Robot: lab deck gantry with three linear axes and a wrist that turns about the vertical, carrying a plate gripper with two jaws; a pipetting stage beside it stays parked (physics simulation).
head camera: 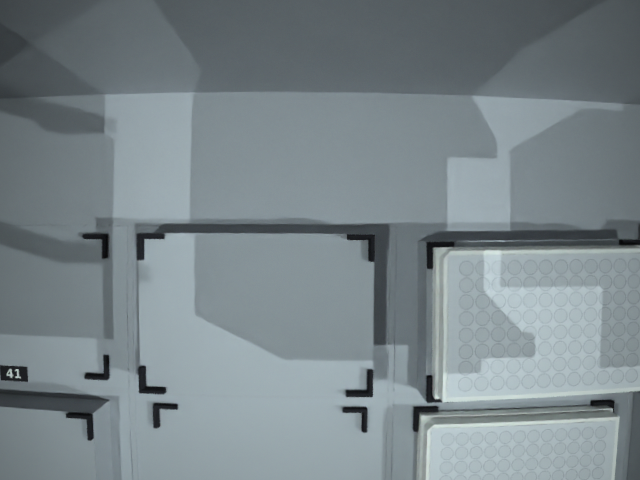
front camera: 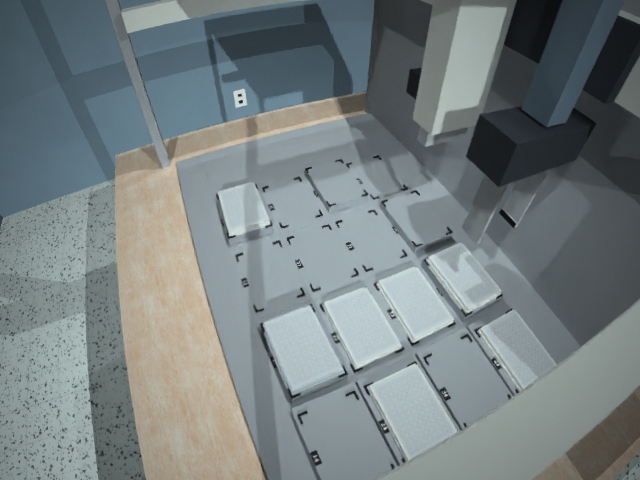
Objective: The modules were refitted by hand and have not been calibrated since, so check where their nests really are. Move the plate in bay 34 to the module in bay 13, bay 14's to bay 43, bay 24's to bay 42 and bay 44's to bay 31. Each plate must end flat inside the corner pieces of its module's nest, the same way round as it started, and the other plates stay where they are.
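Frame: origin at the robot's base, x right, y ahead, z up, level; millimetres.
Seen in the pictures: gripper, fingertip midpoint: (front camera: pixel 490 227); robot's base at its link origin: (front camera: pixel 219 202).
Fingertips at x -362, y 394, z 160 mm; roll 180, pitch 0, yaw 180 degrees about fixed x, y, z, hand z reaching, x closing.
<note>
Offsets run from my fingertips to a thing's top centre. "spot": to the spot under its first point.
My gripper (front camera: pixel 495 232) hangs high at the right in the front view, its jaws apart with no plate between them. The module nest in bay 42 @[dx -2, dy -166, dz -138 mm] (front camera: pixel 423 219) (head camera: pixel 258 310) is empty. White plates sit in bay 43 @[spot: dx +11, dy +9, dz -127 mm] (front camera: pixel 463 279) (head camera: pixel 547 330), bay 13 @[spot: dx +321, dy +12, dz -127 mm] (front camera: pixel 303 351), bay 24 @[spot: dx +213, dy +162, dz -131 mm] (front camera: pixel 413 410) and bay 44 @[spot: dx +0, dy +163, dz -131 mm] (front camera: pixel 519 348). The bay 43 plate looks flat inside the corner pieces that show; its right end is cut off in the head view. The nests in bay 14 @[spot: dx +315, dy +143, dz -146 mm] (front camera: pixel 343 431), bay 34 @[spot: dx +109, dy +158, dz -146 mm] (front camera: pixel 465 379) and bay 31 @[dx +105, dy -331, dz -138 mm] (front camera: pixel 336 186) hold no plate.
Other plates sit in bay 11 @[spot: dx +321, dy -319, dz -127 mm] (front camera: pixel 242 208), bay 23 @[spot: dx +217, dy +6, dz -146 mm] (front camera: pixel 361 328) and bay 33 @[spot: dx +111, dy +5, dz -146 mm] (front camera: pixel 415 304) (head camera: pixel 516 454). The parked pipetting stage (front camera: pixel 462 67) hangs left of the gripper in the front view. A pale beam (front camera: pixel 584 382) hides the deck's near right corner.
</note>
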